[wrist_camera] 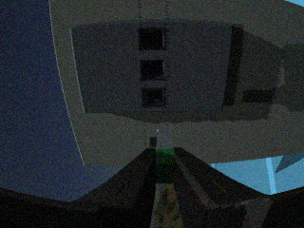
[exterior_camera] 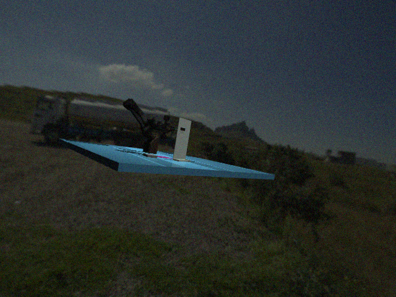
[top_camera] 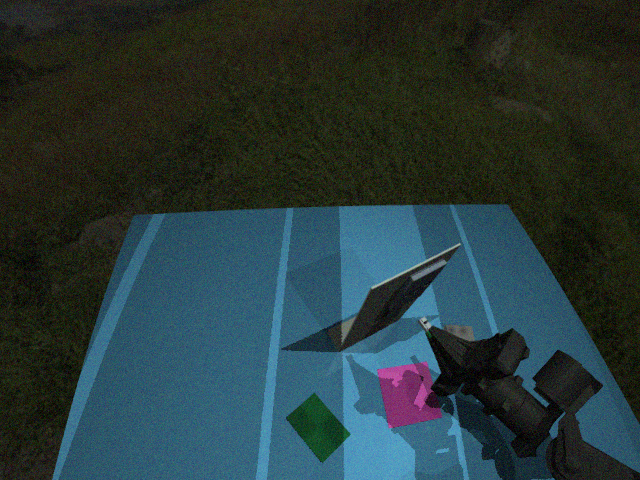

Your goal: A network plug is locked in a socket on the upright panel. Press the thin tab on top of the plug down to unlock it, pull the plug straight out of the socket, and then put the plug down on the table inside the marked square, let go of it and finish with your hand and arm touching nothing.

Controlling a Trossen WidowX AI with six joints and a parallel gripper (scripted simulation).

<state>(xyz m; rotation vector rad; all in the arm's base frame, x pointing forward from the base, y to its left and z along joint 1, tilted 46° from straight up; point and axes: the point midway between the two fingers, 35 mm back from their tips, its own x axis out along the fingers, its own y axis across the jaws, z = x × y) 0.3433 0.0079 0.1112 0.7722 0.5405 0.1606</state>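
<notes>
Now: the magenta square 23 cm below my gripper tip, 7 cm behind it and 3 cm to the right of it. Round my gripper tip: network plug: right at my gripper tip; then upright panel: 9 cm below, 8 cm ahead, 1 cm to the left.
</notes>
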